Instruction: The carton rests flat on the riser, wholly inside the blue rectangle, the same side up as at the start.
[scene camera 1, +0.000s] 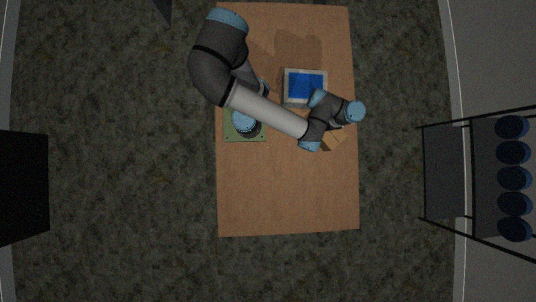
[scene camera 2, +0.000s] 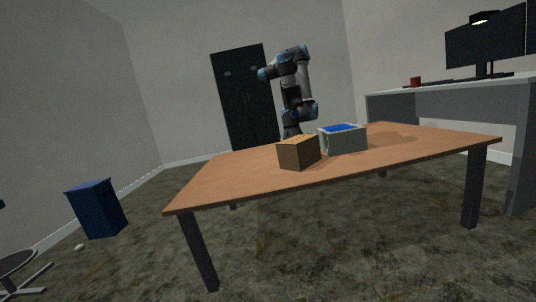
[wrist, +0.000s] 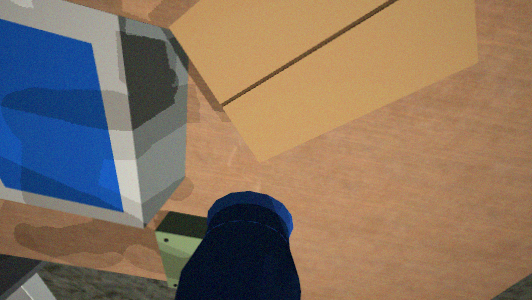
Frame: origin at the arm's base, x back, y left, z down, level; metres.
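Seen in the pictures: hand, tool point: (scene camera 2: 295, 116) (wrist: 249, 226).
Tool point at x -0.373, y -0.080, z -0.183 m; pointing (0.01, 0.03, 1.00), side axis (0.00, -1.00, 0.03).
Observation:
Pixels of each thing's top centre, then the offset from my tool point to it. Level surfaces: height alone.
- brown carton, top centre: (wrist: 320, 45) (scene camera 2: 297, 138) (scene camera 1: 329, 131) dz +0.101, dx -0.072, dy -0.037 m
- pale grey riser, top centre: (wrist: 39, 131) (scene camera 2: 338, 127) (scene camera 1: 305, 86) dz +0.110, dx +0.015, dy +0.242 m
- blue rectangle, top centre: (wrist: 39, 131) (scene camera 2: 338, 127) (scene camera 1: 305, 86) dz +0.110, dx +0.015, dy +0.242 m
- wooden table, surface height: dz +0.230 m
The brown carton (scene camera 1: 334, 139) (scene camera 2: 298, 155) (wrist: 350, 65) stands on the table beside the riser, turned at an angle to it, with its seamed face up. The arm hides part of it in scene camera 1. The pale grey riser (scene camera 1: 325, 82) (scene camera 2: 346, 143) (wrist: 162, 150) bears the blue rectangle (scene camera 1: 305, 84) (scene camera 2: 340, 128) (wrist: 55, 115) on its top, with no carton on it. My gripper, a blue suction cup (scene camera 2: 295, 114) (wrist: 250, 212), is off and holds nothing. It hangs above the table, apart from the carton. The wrist hides it in scene camera 1.
The wooden table (scene camera 1: 285, 200) (scene camera 2: 225, 175) bears the arm's green base plate (scene camera 1: 245, 139) (wrist: 175, 250). The arm reaches over the table between riser and carton in scene camera 1. A desk with a monitor (scene camera 2: 485, 42) and a blue bin (scene camera 2: 97, 210) stand away from the table.

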